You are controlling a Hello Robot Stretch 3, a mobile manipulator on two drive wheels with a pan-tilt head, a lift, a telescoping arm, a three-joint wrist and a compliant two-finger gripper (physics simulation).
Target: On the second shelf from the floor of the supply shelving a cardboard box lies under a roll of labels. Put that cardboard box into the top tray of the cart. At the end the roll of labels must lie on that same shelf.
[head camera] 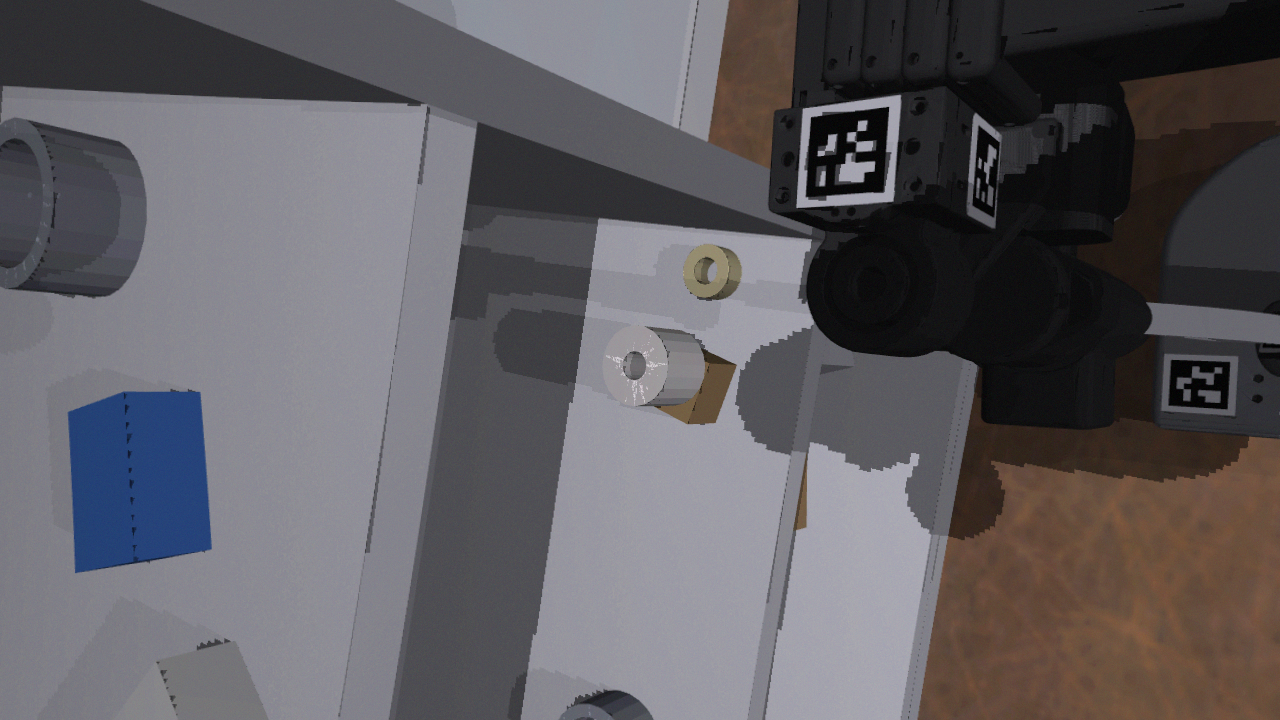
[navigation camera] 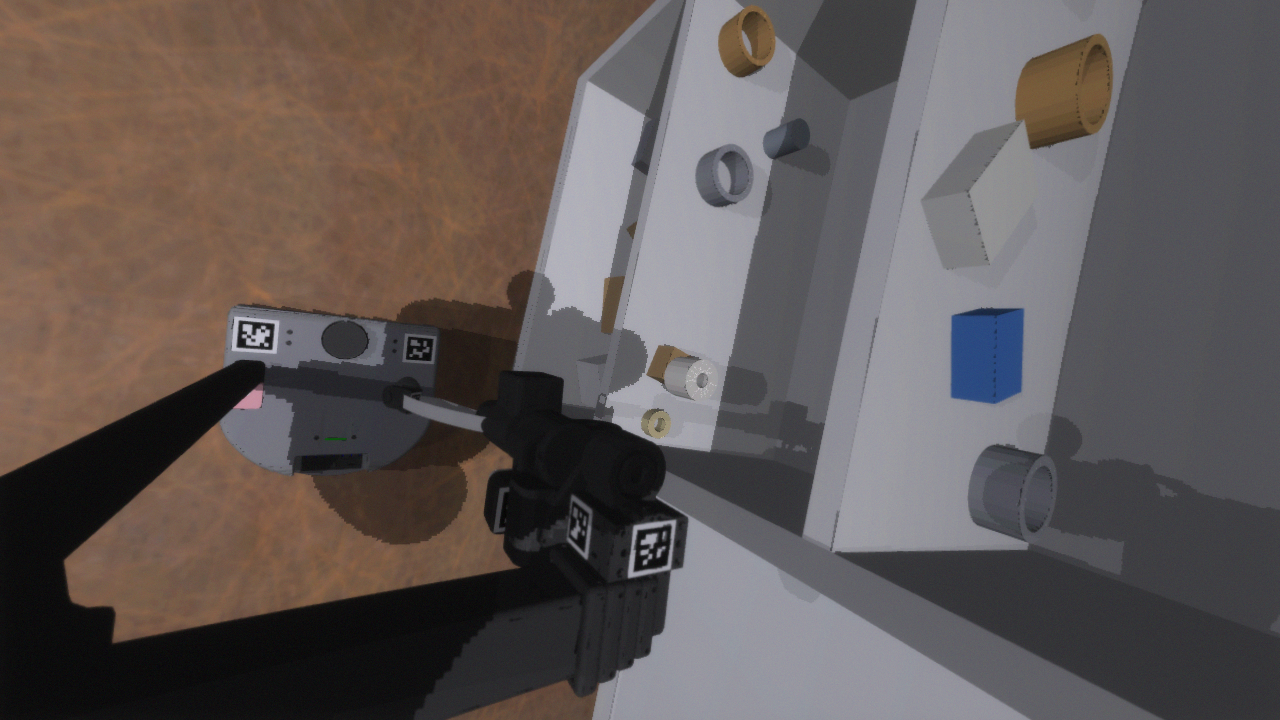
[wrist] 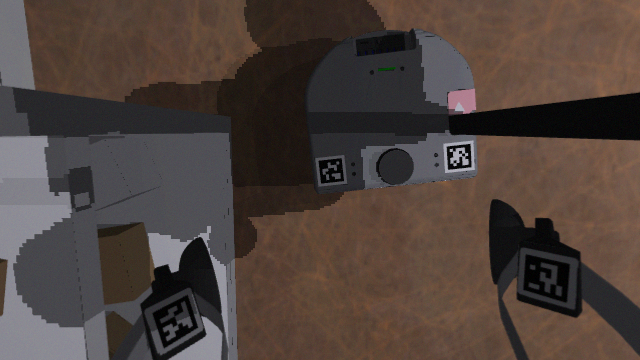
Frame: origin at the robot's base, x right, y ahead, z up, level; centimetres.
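Where they show: gripper, fingertip midpoint: (navigation camera: 472, 393); robot's base, link origin: (navigation camera: 344, 338).
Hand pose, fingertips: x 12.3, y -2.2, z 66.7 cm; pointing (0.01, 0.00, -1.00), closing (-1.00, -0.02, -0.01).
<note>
Each offset is from my fingertips to the top centre of the thing. "pt": to the spot under its first point. Level surfaces: height alone.
The brown cardboard box {dx +38.5, dy +4.1, dz -8.4 cm} (head camera: 713, 394) (navigation camera: 662, 362) lies on the second shelf {dz -13.3 cm} (head camera: 662, 537) (navigation camera: 680, 268), partly hidden under the white roll of labels {pt dx +33.7, dy +3.1, dz -4.3 cm} (head camera: 680, 365) (navigation camera: 680, 377). The roll lies on its side on the box, its end face toward the back of the shelf. My gripper (wrist: 347, 246) is open in the wrist view, its fingers wide apart with floor showing between them. It points down; one finger is over the lowest shelf's front edge, the other over the floor. The wrist hides most of it in the other views. The cart does not show.
A yellowish ring {dx +35.8, dy -5.9, dz -10.9 cm} (head camera: 730, 273) (navigation camera: 648, 420) lies beside the roll near the side panel. A grey ring {dx +44.2, dy +41.1, dz -8.6 cm} (navigation camera: 708, 179) and dark cylinder {dx +57.9, dy +51.9, dz -6.3 cm} (navigation camera: 785, 138) share that shelf. A brown box {dx +56.7, dy +18.4, dz -49.1 cm} (navigation camera: 612, 304) (wrist: 125, 265) lies on the lowest shelf. A blue box {dx +44.6, dy +11.2, dz +36.4 cm} (head camera: 165, 483) (navigation camera: 984, 358) lies higher. My base (wrist: 365, 100) stands in front.
</note>
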